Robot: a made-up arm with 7 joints. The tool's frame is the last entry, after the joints. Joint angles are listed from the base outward.
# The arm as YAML. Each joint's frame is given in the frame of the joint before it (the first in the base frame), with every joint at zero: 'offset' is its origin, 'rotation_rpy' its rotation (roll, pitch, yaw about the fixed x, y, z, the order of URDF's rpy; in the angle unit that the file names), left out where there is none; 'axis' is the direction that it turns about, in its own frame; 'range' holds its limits. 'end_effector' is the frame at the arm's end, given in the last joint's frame.
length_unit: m
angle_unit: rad
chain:
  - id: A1
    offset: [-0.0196, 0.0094, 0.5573]
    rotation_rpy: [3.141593, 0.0, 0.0]
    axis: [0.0, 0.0, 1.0]
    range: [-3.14, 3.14]
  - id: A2
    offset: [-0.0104, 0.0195, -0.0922]
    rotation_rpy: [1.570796, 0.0, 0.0]
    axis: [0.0, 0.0, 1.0]
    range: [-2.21, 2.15]
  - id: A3
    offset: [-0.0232, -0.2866, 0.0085]
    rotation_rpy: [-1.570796, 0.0, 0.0]
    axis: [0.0, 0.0, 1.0]
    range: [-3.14, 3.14]
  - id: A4
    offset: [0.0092, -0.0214, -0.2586]
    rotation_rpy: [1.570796, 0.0, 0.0]
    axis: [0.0, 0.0, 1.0]
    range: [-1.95, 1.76]
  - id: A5
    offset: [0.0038, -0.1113, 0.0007]
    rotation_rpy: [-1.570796, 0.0, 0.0]
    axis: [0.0, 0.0, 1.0]
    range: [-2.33, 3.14]
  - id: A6
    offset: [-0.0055, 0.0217, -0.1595]
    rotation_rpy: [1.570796, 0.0, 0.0]
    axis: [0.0, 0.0, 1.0]
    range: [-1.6, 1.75]
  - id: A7
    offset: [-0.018, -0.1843, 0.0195]
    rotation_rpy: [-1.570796, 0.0, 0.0]
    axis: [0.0, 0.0, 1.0]
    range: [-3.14, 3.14]
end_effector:
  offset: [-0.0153, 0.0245, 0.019]
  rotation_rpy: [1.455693, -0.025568, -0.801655]
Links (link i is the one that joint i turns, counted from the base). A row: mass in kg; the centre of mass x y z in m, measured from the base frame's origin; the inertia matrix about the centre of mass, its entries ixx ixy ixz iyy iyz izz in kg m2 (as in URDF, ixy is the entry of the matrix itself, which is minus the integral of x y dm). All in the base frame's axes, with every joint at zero. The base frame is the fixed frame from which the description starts. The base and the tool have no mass.
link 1: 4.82; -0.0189 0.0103 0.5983; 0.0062 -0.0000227 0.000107 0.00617 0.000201 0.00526
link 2: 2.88; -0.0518 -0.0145 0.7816; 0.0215 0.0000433 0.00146 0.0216 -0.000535 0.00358
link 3: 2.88; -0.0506 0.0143 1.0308; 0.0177 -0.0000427 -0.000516 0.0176 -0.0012 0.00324
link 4: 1.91; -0.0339 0.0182 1.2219; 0.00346 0 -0.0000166 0.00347 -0.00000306 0.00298
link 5: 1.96; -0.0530 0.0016 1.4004; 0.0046 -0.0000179 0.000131 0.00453 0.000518 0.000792
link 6: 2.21; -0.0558 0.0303 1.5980; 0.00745 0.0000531 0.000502 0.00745 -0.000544 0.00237
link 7: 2.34; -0.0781 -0.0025 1.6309; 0.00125 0 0 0.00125 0 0.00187
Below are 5 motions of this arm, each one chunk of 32 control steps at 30 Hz.
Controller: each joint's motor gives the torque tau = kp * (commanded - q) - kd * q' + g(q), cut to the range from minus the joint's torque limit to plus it. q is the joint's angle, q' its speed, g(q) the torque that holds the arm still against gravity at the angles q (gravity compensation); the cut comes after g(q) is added. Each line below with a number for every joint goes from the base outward.
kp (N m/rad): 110 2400 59 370 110 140 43
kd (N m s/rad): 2.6 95 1.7 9.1 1.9 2.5 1.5
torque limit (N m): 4.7 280 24 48 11 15 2.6
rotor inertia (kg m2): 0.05 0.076 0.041 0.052 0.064 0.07 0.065
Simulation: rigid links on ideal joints. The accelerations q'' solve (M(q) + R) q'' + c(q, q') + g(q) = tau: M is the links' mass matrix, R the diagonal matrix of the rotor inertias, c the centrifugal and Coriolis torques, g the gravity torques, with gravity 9.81 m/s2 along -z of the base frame. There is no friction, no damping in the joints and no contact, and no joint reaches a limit. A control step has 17 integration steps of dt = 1/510 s. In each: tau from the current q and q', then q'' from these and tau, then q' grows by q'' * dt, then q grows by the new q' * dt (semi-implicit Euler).
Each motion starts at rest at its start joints. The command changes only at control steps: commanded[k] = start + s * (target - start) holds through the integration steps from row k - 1 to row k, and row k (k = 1, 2, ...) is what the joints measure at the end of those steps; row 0 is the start. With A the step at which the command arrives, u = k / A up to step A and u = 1 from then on. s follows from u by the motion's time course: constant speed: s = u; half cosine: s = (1 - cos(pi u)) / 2; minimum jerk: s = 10 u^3 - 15 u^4 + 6 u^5; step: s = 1 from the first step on.
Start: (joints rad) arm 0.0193 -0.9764 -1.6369 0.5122 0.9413 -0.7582 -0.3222
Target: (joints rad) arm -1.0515 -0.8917 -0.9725 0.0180 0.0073 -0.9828 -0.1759
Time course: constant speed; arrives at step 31
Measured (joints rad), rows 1 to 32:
1: 0.0208 -0.9771 -1.6287 0.5065 0.9311 -0.7627 -0.3207
2: 0.0244 -0.9771 -1.6136 0.4932 0.9047 -0.7729 -0.3163
3: 0.0289 -0.9753 -1.5952 0.4752 0.8677 -0.7836 -0.3103
4: 0.0321 -0.9717 -1.5722 0.4565 0.8281 -0.7909 -0.3043
5: 0.0328 -0.9671 -1.5435 0.4392 0.7913 -0.7946 -0.2996
6: 0.0315 -0.9622 -1.5113 0.4235 0.7581 -0.7973 -0.2960
7: 0.0290 -0.9576 -1.4798 0.4085 0.7272 -0.8012 -0.2929
8: 0.0262 -0.9536 -1.4526 0.3934 0.6970 -0.8072 -0.2893
9: 0.0232 -0.9505 -1.4310 0.3777 0.6671 -0.8150 -0.2850
10: 0.0197 -0.9481 -1.4136 0.3615 0.6379 -0.8240 -0.2800
11: 0.0153 -0.9463 -1.3977 0.3451 0.6094 -0.8332 -0.2746
12: 0.0097 -0.9446 -1.3810 0.3287 0.5814 -0.8421 -0.2691
13: 0.0028 -0.9428 -1.3623 0.3124 0.5531 -0.8503 -0.2638
14: -0.0055 -0.9406 -1.3415 0.2963 0.5239 -0.8578 -0.2586
15: -0.0151 -0.9380 -1.3194 0.2804 0.4936 -0.8646 -0.2538
16: -0.0260 -0.9351 -1.2970 0.2646 0.4626 -0.8712 -0.2492
17: -0.0381 -0.9320 -1.2748 0.2490 0.4314 -0.8776 -0.2448
18: -0.0513 -0.9289 -1.2531 0.2333 0.4004 -0.8843 -0.2404
19: -0.0658 -0.9259 -1.2319 0.2176 0.3698 -0.8913 -0.2360
20: -0.0815 -0.9231 -1.2108 0.2016 0.3398 -0.8985 -0.2314
21: -0.0985 -0.9205 -1.1896 0.1856 0.3101 -0.9059 -0.2267
22: -0.1167 -0.9179 -1.1682 0.1694 0.2806 -0.9134 -0.2218
23: -0.1364 -0.9154 -1.1467 0.1532 0.2511 -0.9209 -0.2169
24: -0.1573 -0.9129 -1.1249 0.1370 0.2215 -0.9283 -0.2120
25: -0.1797 -0.9104 -1.1031 0.1209 0.1917 -0.9356 -0.2072
26: -0.2035 -0.9078 -1.0813 0.1048 0.1618 -0.9427 -0.2024
27: -0.2287 -0.9052 -1.0596 0.0888 0.1318 -0.9498 -0.1977
28: -0.2554 -0.9025 -1.0379 0.0728 0.1017 -0.9569 -0.1931
29: -0.2835 -0.8998 -1.0162 0.0568 0.0716 -0.9639 -0.1884
30: -0.3130 -0.8971 -0.9945 0.0408 0.0416 -0.9710 -0.1837
31: -0.3441 -0.8945 -0.9726 0.0247 0.0116 -0.9781 -0.1790
32: -0.3795 -0.8931 -0.9626 0.0182 -0.0015 -0.9860 -0.1752

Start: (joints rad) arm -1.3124 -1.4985 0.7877 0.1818 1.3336 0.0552 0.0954
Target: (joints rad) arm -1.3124 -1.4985 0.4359 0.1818 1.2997 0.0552 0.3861
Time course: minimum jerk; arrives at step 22
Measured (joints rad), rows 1 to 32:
1: -1.3124 -1.4985 0.7876 0.1818 1.3336 0.0552 0.0955
2: -1.3125 -1.4985 0.7866 0.1818 1.3335 0.0553 0.0961
3: -1.3127 -1.4985 0.7835 0.1818 1.3331 0.0555 0.0981
4: -1.3132 -1.4986 0.7769 0.1817 1.3323 0.0557 0.1027
5: -1.3139 -1.4987 0.7662 0.1816 1.3311 0.0559 0.1106
6: -1.3150 -1.4987 0.7510 0.1816 1.3294 0.0561 0.1222
7: -1.3163 -1.4988 0.7316 0.1816 1.3274 0.0561 0.1376
8: -1.3178 -1.4987 0.7085 0.1818 1.3250 0.0561 0.1564
9: -1.3194 -1.4987 0.6823 0.1820 1.3224 0.0561 0.1780
10: -1.3210 -1.4986 0.6538 0.1823 1.3196 0.0561 0.2017
11: -1.3226 -1.4985 0.6240 0.1826 1.3167 0.0560 0.2266
12: -1.3240 -1.4984 0.5939 0.1829 1.3138 0.0560 0.2521
13: -1.3251 -1.4983 0.5643 0.1831 1.3110 0.0559 0.2771
14: -1.3260 -1.4982 0.5364 0.1832 1.3084 0.0559 0.3009
15: -1.3263 -1.4982 0.5109 0.1832 1.3060 0.0559 0.3228
16: -1.3262 -1.4982 0.4886 0.1831 1.3039 0.0559 0.3420
17: -1.3256 -1.4983 0.4700 0.1829 1.3022 0.0558 0.3580
18: -1.3244 -1.4984 0.4555 0.1826 1.3009 0.0557 0.3706
19: -1.3227 -1.4985 0.4452 0.1823 1.3000 0.0556 0.3795
20: -1.3205 -1.4985 0.4389 0.1820 1.2996 0.0555 0.3850
21: -1.3179 -1.4986 0.4358 0.1817 1.2994 0.0553 0.3876
22: -1.3151 -1.4986 0.4351 0.1816 1.2995 0.0552 0.3879
23: -1.3122 -1.4986 0.4354 0.1815 1.2996 0.0551 0.3871
24: -1.3093 -1.4986 0.4356 0.1815 1.2997 0.0550 0.3863
25: -1.3065 -1.4986 0.4353 0.1815 1.2997 0.0548 0.3858
26: -1.3039 -1.4985 0.4349 0.1815 1.2997 0.0545 0.3858
27: -1.3015 -1.4985 0.4344 0.1814 1.2998 0.0543 0.3860
28: -1.2993 -1.4985 0.4341 0.1814 1.2998 0.0541 0.3862
29: -1.2974 -1.4984 0.4338 0.1813 1.2998 0.0539 0.3863
30: -1.2958 -1.4985 0.4336 0.1812 1.2998 0.0538 0.3864
31: -1.2945 -1.4985 0.4334 0.1811 1.2998 0.0537 0.3863
32: -1.2935 -1.4985 0.4332 0.1810 1.2998 0.0537 0.3863

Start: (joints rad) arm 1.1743 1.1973 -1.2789 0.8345 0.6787 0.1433 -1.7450
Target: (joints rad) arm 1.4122 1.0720 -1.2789 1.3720 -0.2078 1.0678 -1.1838
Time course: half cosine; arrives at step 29
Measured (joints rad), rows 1 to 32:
1: 1.1745 1.1971 -1.2789 0.8349 0.6771 0.1444 -1.7444
2: 1.1755 1.1964 -1.2791 0.8371 0.6708 0.1492 -1.7418
3: 1.1781 1.1949 -1.2803 0.8425 0.6582 0.1603 -1.7360
4: 1.1824 1.1927 -1.2824 0.8519 0.6400 0.1781 -1.7266
5: 1.1884 1.1899 -1.2848 0.8651 0.6171 0.2020 -1.7139
6: 1.1956 1.1864 -1.2868 0.8814 0.5901 0.2308 -1.6982
7: 1.2039 1.1824 -1.2876 0.9000 0.5589 0.2637 -1.6798
8: 1.2130 1.1779 -1.2871 0.9208 0.5240 0.3002 -1.6589
9: 1.2229 1.1729 -1.2854 0.9435 0.4857 0.3401 -1.6356
10: 1.2335 1.1675 -1.2826 0.9681 0.4445 0.3831 -1.6103
11: 1.2447 1.1618 -1.2790 0.9945 0.4010 0.4291 -1.5831
12: 1.2565 1.1558 -1.2746 1.0225 0.3555 0.4774 -1.5547
13: 1.2687 1.1496 -1.2698 1.0516 0.3087 0.5274 -1.5252
14: 1.2810 1.1432 -1.2648 1.0814 0.2610 0.5784 -1.4950
15: 1.2934 1.1367 -1.2600 1.1117 0.2131 0.6298 -1.4646
16: 1.3058 1.1302 -1.2557 1.1418 0.1656 0.6809 -1.4341
17: 1.3181 1.1236 -1.2523 1.1715 0.1188 0.7311 -1.4041
18: 1.3302 1.1172 -1.2501 1.2004 0.0734 0.7797 -1.3747
19: 1.3421 1.1109 -1.2497 1.2280 0.0299 0.8262 -1.3464
20: 1.3537 1.1048 -1.2511 1.2540 -0.0114 0.8700 -1.3195
21: 1.3649 1.0990 -1.2545 1.2780 -0.0501 0.9106 -1.2943
22: 1.3757 1.0935 -1.2599 1.2999 -0.0856 0.9476 -1.2712
23: 1.3860 1.0885 -1.2670 1.3193 -0.1176 0.9806 -1.2503
24: 1.3955 1.0840 -1.2755 1.3360 -0.1457 1.0093 -1.2320
25: 1.4040 1.0800 -1.2850 1.3500 -0.1696 1.0332 -1.2164
26: 1.4114 1.0767 -1.2947 1.3611 -0.1888 1.0523 -1.2038
27: 1.4175 1.0740 -1.3041 1.3692 -0.2030 1.0663 -1.1942
28: 1.4220 1.0721 -1.3126 1.3744 -0.2120 1.0750 -1.1878
29: 1.4248 1.0710 -1.3195 1.3765 -0.2155 1.0782 -1.1846
30: 1.4257 1.0705 -1.3238 1.3758 -0.2150 1.0766 -1.1841
31: 1.4250 1.0703 -1.3242 1.3733 -0.2135 1.0725 -1.1847
32: 1.4230 1.0704 -1.3203 1.3704 -0.2129 1.0682 -1.1852

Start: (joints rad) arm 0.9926 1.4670 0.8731 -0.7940 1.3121 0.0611 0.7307
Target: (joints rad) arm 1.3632 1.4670 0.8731 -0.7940 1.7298 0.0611 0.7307
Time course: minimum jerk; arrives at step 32
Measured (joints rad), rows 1 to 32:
1: 0.9926 1.4670 0.8731 -0.7940 1.3122 0.0611 0.7307
2: 0.9926 1.4670 0.8731 -0.7940 1.3127 0.0611 0.7307
3: 0.9927 1.4670 0.8731 -0.7942 1.3145 0.0610 0.7306
4: 0.9929 1.4670 0.8733 -0.7944 1.3180 0.0609 0.7306
5: 0.9934 1.4669 0.8736 -0.7948 1.3236 0.0607 0.7305
6: 0.9942 1.4668 0.8741 -0.7953 1.3314 0.0604 0.7304
7: 0.9955 1.4668 0.8750 -0.7960 1.3415 0.0600 0.7303
8: 0.9976 1.4667 0.8763 -0.7968 1.3540 0.0596 0.7301
9: 1.0006 1.4667 0.8779 -0.7976 1.3689 0.0590 0.7300
10: 1.0045 1.4666 0.8796 -0.7981 1.3859 0.0586 0.7299
11: 1.0092 1.4667 0.8809 -0.7981 1.4050 0.0584 0.7299
12: 1.0146 1.4668 0.8820 -0.7977 1.4260 0.0584 0.7299
13: 1.0210 1.4669 0.8829 -0.7973 1.4484 0.0585 0.7300
14: 1.0284 1.4670 0.8836 -0.7970 1.4719 0.0585 0.7302
15: 1.0368 1.4671 0.8841 -0.7969 1.4961 0.0585 0.7303
16: 1.0462 1.4671 0.8845 -0.7969 1.5206 0.0584 0.7303
17: 1.0565 1.4671 0.8847 -0.7969 1.5451 0.0584 0.7303
18: 1.0678 1.4671 0.8846 -0.7968 1.5693 0.0586 0.7303
19: 1.0801 1.4671 0.8843 -0.7968 1.5927 0.0587 0.7303
20: 1.0933 1.4671 0.8839 -0.7967 1.6150 0.0589 0.7303
21: 1.1075 1.4671 0.8834 -0.7967 1.6359 0.0590 0.7303
22: 1.1227 1.4670 0.8830 -0.7966 1.6550 0.0591 0.7303
23: 1.1390 1.4670 0.8828 -0.7966 1.6721 0.0592 0.7303
24: 1.1562 1.4670 0.8826 -0.7965 1.6871 0.0593 0.7303
25: 1.1745 1.4670 0.8826 -0.7964 1.6997 0.0593 0.7303
26: 1.1938 1.4670 0.8827 -0.7963 1.7100 0.0593 0.7303
27: 1.2142 1.4670 0.8830 -0.7962 1.7179 0.0592 0.7303
28: 1.2356 1.4671 0.8834 -0.7961 1.7236 0.0592 0.7304
29: 1.2580 1.4671 0.8838 -0.7960 1.7272 0.0591 0.7304
30: 1.2814 1.4672 0.8842 -0.7958 1.7292 0.0590 0.7304
31: 1.3058 1.4672 0.8847 -0.7957 1.7298 0.0589 0.7304
32: 1.3309 1.4673 0.8847 -0.7952 1.7298 0.0589 0.7304

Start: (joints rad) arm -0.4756 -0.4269 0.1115 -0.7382 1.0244 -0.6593 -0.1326
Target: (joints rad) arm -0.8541 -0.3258 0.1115 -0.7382 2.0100 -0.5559 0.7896
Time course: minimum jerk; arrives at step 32
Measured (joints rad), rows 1 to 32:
1: -0.4756 -0.4269 0.1115 -0.7382 1.0246 -0.6593 -0.1325
2: -0.4757 -0.4268 0.1113 -0.7385 1.0257 -0.6592 -0.1319
3: -0.4760 -0.4267 0.1110 -0.7391 1.0294 -0.6590 -0.1298
4: -0.4768 -0.4263 0.1105 -0.7401 1.0370 -0.6586 -0.1247
5: -0.4785 -0.4256 0.1102 -0.7413 1.0493 -0.6579 -0.1156
6: -0.4814 -0.4245 0.1104 -0.7426 1.0671 -0.6567 -0.1014
7: -0.4859 -0.4228 0.1115 -0.7438 1.0907 -0.6549 -0.0818
8: -0.4923 -0.4204 0.1135 -0.7446 1.1201 -0.6524 -0.0567
9: -0.5007 -0.4173 0.1165 -0.7449 1.1554 -0.6492 -0.0262
10: -0.5113 -0.4135 0.1203 -0.7448 1.1962 -0.6453 0.0093
11: -0.5241 -0.4091 0.1246 -0.7442 1.2420 -0.6408 0.0495
12: -0.5391 -0.4041 0.1290 -0.7433 1.2920 -0.6358 0.0939
13: -0.5560 -0.3986 0.1330 -0.7422 1.3456 -0.6304 0.1420
14: -0.5749 -0.3928 0.1362 -0.7409 1.4018 -0.6246 0.1929
15: -0.5957 -0.3867 0.1386 -0.7397 1.4596 -0.6185 0.2459
16: -0.6184 -0.3805 0.1401 -0.7386 1.5182 -0.6122 0.3003
17: -0.6429 -0.3743 0.1407 -0.7376 1.5766 -0.6060 0.3550
18: -0.6691 -0.3682 0.1401 -0.7368 1.6340 -0.5997 0.4094
19: -0.6966 -0.3622 0.1378 -0.7361 1.6896 -0.5934 0.4625
20: -0.7249 -0.3565 0.1336 -0.7354 1.7427 -0.5870 0.5135
21: -0.7535 -0.3512 0.1274 -0.7348 1.7925 -0.5805 0.5616
22: -0.7819 -0.3463 0.1198 -0.7343 1.8382 -0.5742 0.6062
23: -0.8097 -0.3419 0.1111 -0.7341 1.8792 -0.5683 0.6467
24: -0.8362 -0.3380 0.1019 -0.7342 1.9150 -0.5629 0.6826
25: -0.8608 -0.3347 0.0925 -0.7344 1.9453 -0.5582 0.7135
26: -0.8834 -0.3320 0.0848 -0.7348 1.9698 -0.5543 0.7391
27: -0.9050 -0.3300 0.0811 -0.7355 1.9881 -0.5518 0.7593
28: -0.9254 -0.3284 0.0808 -0.7362 2.0007 -0.5508 0.7743
29: -0.9439 -0.3273 0.0824 -0.7367 2.0086 -0.5507 0.7844
30: -0.9597 -0.3264 0.0843 -0.7368 2.0129 -0.5510 0.7902
31: -0.9724 -0.3259 0.0855 -0.7366 2.0146 -0.5512 0.7927
32: -0.9818 -0.3256 0.0861 -0.7365 2.0145 -0.5514 0.7928

